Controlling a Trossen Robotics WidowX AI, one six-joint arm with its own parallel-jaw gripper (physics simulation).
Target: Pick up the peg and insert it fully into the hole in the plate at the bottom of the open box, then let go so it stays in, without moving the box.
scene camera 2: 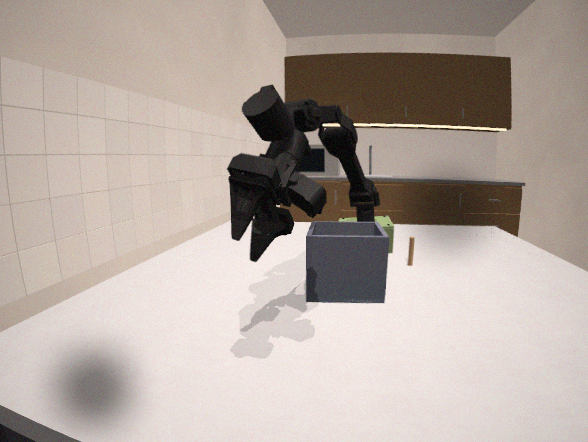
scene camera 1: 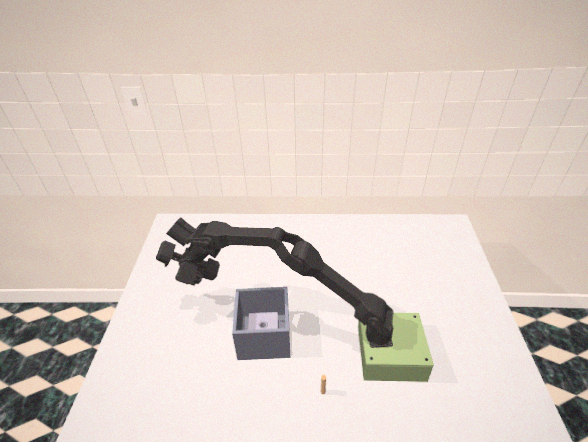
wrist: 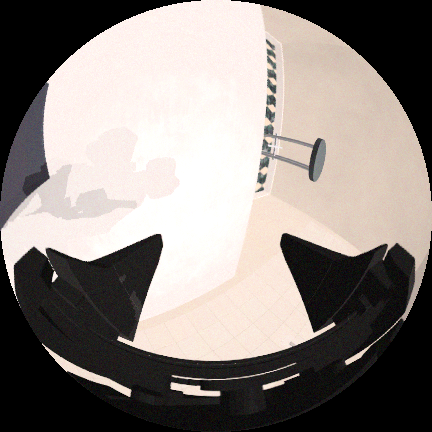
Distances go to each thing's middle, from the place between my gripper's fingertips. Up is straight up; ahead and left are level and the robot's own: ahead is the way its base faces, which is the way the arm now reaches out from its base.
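The blue-grey box (scene camera 2: 346,262) is 9 cm below my hand, and it's also 26 cm behind my hand and 16 cm to the left of it.
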